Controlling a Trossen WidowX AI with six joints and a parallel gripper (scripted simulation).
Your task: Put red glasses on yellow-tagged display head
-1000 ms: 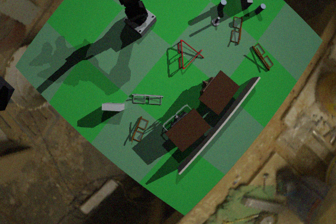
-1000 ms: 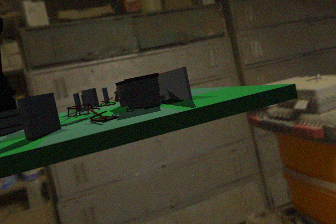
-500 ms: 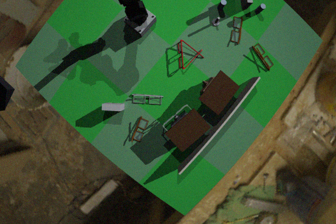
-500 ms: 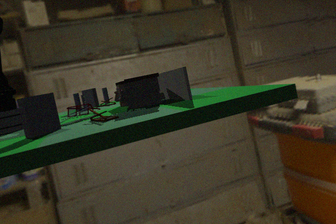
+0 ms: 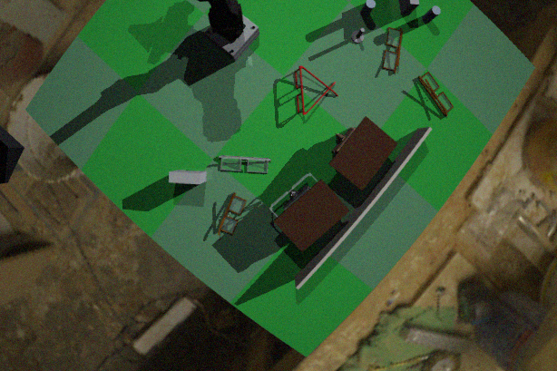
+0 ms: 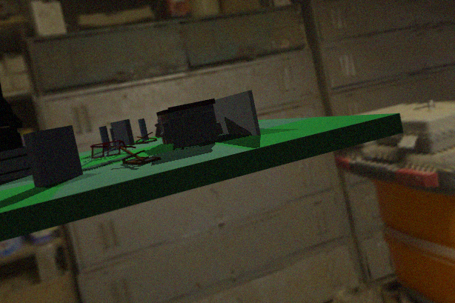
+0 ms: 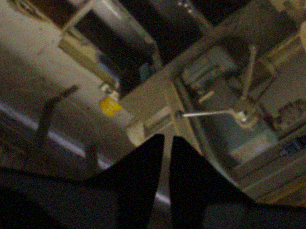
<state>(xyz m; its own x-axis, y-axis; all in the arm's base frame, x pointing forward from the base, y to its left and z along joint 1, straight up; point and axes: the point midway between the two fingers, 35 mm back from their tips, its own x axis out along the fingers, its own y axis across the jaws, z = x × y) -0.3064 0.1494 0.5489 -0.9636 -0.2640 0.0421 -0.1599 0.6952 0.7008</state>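
The round-headed pin is 660 mm ahead of my gripper tip, 80 mm to the left of it and 610 mm below it. Also, from my gripper tip: white-edged backboard 950 mm ahead, 350 mm to the right, 580 mm below.
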